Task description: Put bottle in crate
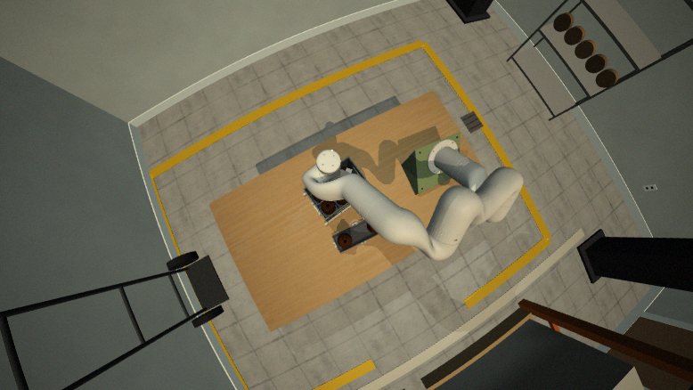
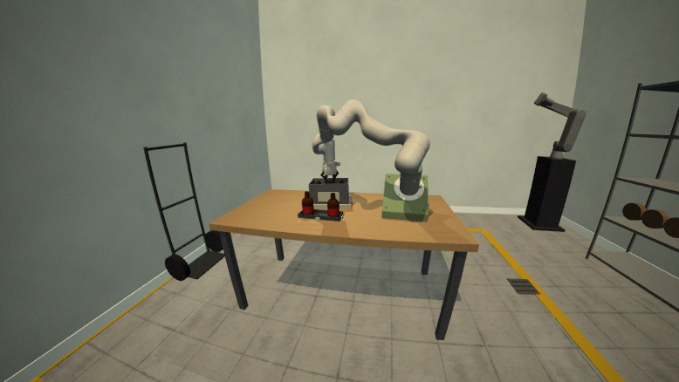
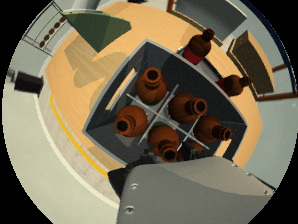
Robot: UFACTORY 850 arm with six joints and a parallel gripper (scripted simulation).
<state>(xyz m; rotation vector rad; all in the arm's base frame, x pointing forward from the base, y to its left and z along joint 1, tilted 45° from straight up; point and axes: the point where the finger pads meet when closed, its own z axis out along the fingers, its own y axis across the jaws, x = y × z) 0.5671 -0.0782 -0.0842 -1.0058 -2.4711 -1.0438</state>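
Right now the grey crate is 80 mm below my hand, 40 mm to the left of it and 10 mm behind it. Also, from my hand: dark tray: 290 mm to the left, 150 mm below, 20 mm behind.
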